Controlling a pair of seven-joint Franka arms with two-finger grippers.
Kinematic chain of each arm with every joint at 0, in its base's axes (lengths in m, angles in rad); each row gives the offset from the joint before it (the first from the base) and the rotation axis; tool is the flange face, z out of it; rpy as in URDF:
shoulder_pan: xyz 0 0 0.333 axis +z
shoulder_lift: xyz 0 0 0 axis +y
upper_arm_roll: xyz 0 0 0.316 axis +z
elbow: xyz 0.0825 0 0 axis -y
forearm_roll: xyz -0.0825 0 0.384 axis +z
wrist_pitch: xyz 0 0 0 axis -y
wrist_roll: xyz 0.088 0 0 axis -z
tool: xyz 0 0 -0.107 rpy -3.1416 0 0
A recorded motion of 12 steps. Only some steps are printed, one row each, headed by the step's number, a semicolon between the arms.
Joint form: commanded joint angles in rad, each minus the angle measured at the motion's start. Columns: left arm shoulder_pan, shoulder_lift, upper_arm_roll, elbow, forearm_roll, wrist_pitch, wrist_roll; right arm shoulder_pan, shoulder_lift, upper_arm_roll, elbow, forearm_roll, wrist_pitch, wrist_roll.
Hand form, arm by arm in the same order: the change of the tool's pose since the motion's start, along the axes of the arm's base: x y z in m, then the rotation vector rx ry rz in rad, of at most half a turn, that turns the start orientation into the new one. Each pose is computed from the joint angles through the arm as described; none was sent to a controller.
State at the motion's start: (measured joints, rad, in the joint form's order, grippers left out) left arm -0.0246 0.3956 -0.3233 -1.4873 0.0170 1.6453 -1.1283; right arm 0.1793 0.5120 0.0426 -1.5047 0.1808 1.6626 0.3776
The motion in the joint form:
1: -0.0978 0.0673 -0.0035 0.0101 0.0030 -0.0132 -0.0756; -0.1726 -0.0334 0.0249 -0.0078 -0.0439 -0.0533 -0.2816
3: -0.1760 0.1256 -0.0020 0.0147 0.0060 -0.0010 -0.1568; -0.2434 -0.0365 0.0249 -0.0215 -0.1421 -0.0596 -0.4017
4: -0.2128 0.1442 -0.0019 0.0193 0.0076 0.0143 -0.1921; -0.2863 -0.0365 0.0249 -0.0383 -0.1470 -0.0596 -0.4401
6: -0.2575 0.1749 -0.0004 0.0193 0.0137 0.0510 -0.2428; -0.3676 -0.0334 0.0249 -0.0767 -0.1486 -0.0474 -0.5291
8: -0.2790 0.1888 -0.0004 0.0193 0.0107 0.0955 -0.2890; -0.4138 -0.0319 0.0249 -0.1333 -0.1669 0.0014 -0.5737
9: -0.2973 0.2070 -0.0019 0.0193 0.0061 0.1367 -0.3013; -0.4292 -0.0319 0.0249 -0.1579 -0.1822 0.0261 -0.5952
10: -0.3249 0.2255 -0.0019 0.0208 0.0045 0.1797 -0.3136; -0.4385 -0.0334 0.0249 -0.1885 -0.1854 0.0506 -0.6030
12: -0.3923 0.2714 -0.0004 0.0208 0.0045 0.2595 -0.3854; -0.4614 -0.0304 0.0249 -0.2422 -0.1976 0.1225 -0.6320
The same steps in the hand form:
1: -0.0163 -0.0612 -0.0382 0.0279 0.0698 -0.0293; 0.0070 -0.1015 0.0159 0.0764 -0.0148 0.1353
3: -0.0321 -0.1079 -0.0725 0.0589 0.1097 -0.0276; 0.0051 -0.1570 0.0107 0.0332 -0.0085 0.2166
4: -0.0402 -0.1303 -0.0816 0.0668 0.1085 -0.0285; 0.0008 -0.1846 0.0036 0.0457 0.0041 0.2112
6: -0.0498 -0.1571 -0.0997 0.0779 0.1018 -0.0207; -0.0107 -0.2350 -0.0139 0.0852 0.0207 0.2114
8: -0.0526 -0.1723 -0.1064 0.0694 0.0789 0.0098; -0.0228 -0.2637 -0.0364 0.0898 0.0266 0.2134
9: -0.0556 -0.1863 -0.1157 0.0518 0.0652 0.0102; -0.0280 -0.2737 -0.0455 0.0859 0.0271 0.2253
10: -0.0616 -0.2046 -0.1247 0.0352 0.0474 0.0024; -0.0342 -0.2783 -0.0560 0.0879 0.0310 0.2248
12: -0.0822 -0.2456 -0.1504 0.0246 0.0279 0.0191; -0.0432 -0.2911 -0.0765 0.0859 0.0153 0.2360

